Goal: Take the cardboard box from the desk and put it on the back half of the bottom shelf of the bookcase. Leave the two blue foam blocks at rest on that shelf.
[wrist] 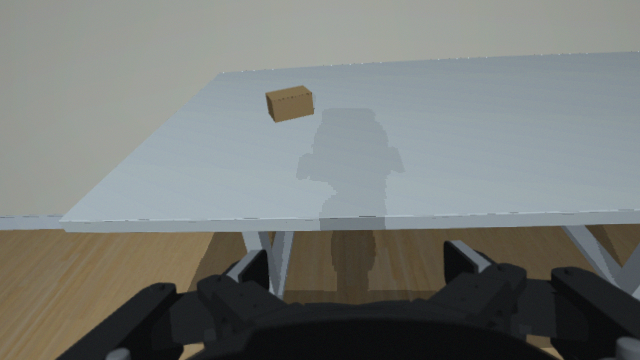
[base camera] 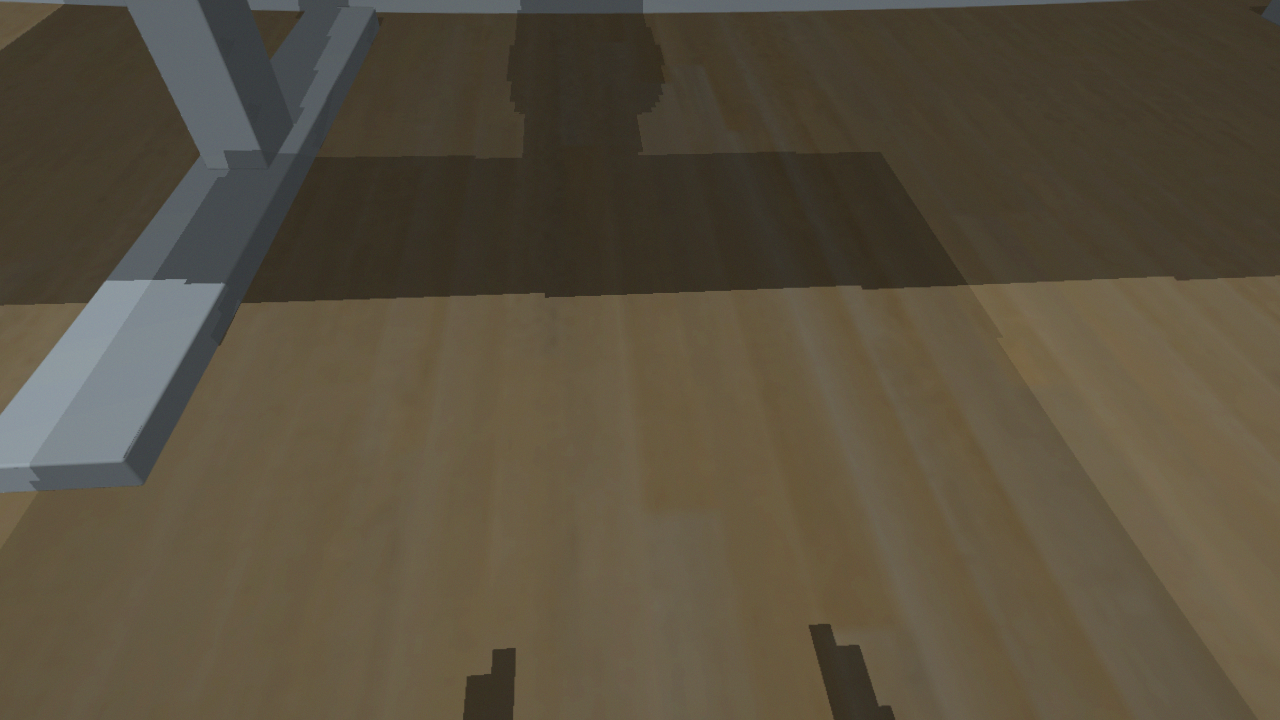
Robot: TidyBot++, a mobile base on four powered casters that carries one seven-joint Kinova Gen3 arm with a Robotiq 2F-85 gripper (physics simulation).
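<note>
A brown cardboard box rests on the desk, toward its far left part in the wrist view. Its long side faces the camera at a slight angle. My gripper is open and empty. Its two fingertips stand wide apart, in front of the desk's near edge in the view, with the box apart from them and farther off. The bookcase and the two blue foam blocks do not show in these views.
A desk leg with a long flat foot stands on the wooden floor at the left of the base view. A pale wall rises behind the desk. More legs show under the desk top in the wrist view.
</note>
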